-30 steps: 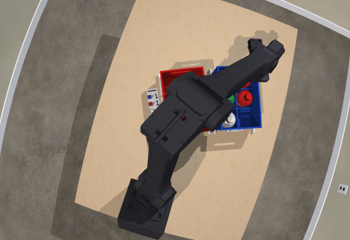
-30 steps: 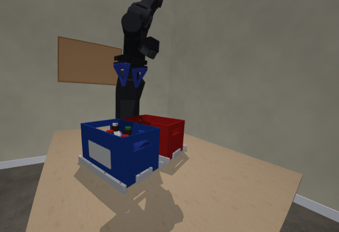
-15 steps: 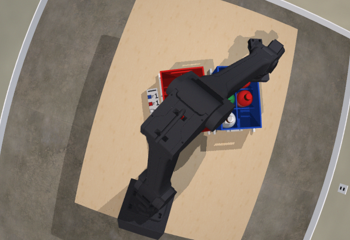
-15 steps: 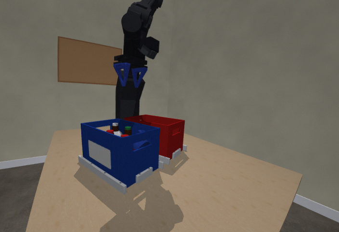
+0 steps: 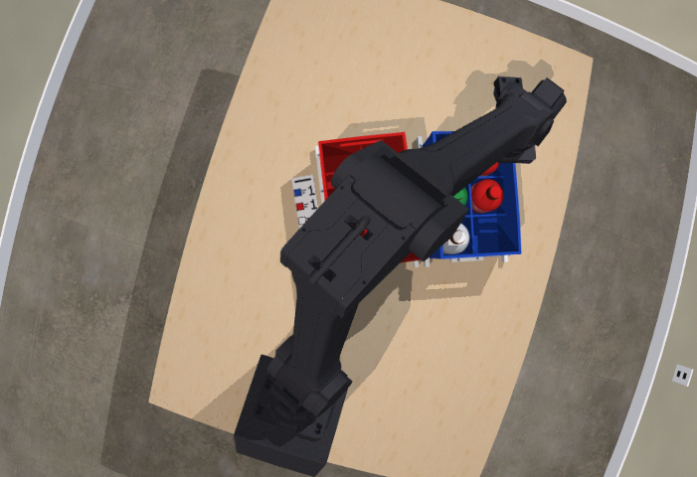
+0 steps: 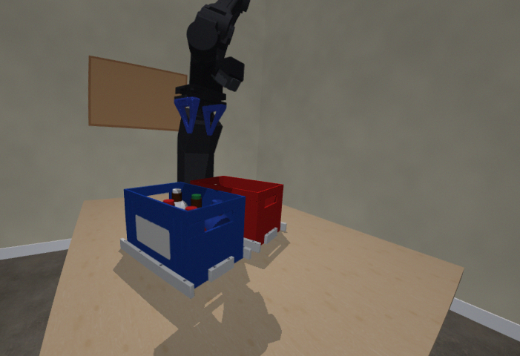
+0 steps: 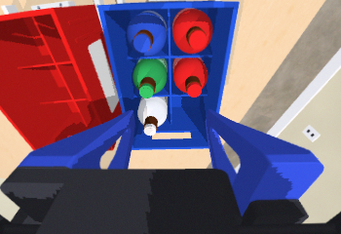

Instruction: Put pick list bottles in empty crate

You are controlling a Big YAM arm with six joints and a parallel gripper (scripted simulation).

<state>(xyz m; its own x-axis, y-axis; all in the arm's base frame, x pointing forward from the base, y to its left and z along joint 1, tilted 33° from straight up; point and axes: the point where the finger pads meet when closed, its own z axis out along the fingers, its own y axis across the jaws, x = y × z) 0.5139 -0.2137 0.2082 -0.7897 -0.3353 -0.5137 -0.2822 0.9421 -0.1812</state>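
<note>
Right now my hand is 5 cm to the right of the blue-label bottle and 25 cm above it. From my hand the other things lie so: green-label bottle 7 cm behind, 2 cm to the left, 25 cm below; white-label bottle 16 cm behind, 1 cm to the right, 25 cm below; blue crate 6 cm behind, 2 cm to the right, 25 cm below.
</note>
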